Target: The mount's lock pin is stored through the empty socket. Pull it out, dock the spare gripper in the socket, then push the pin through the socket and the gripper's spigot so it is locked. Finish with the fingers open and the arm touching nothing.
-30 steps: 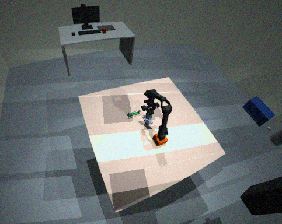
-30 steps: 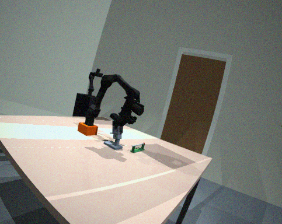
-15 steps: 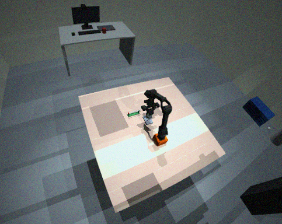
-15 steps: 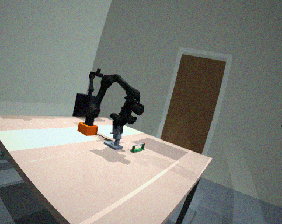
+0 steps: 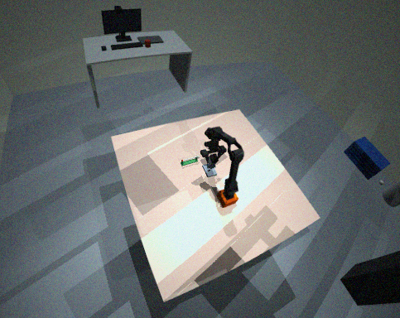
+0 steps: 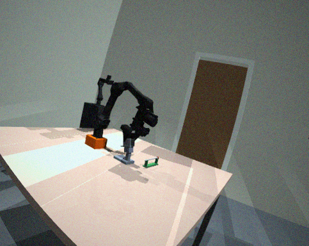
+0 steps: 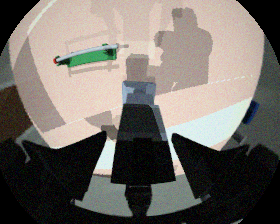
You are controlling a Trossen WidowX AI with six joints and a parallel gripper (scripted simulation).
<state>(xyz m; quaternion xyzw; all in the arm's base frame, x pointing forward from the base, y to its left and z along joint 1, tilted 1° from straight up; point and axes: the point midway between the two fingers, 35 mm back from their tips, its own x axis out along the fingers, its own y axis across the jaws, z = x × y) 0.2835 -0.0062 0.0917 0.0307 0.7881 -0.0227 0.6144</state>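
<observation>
The spare gripper lies right at my gripper tip. The rest, counted from my gripper tip: mount (80 mm below); then green cradle (120 mm ahead, 120 mm to the left, 100 mm below).
</observation>
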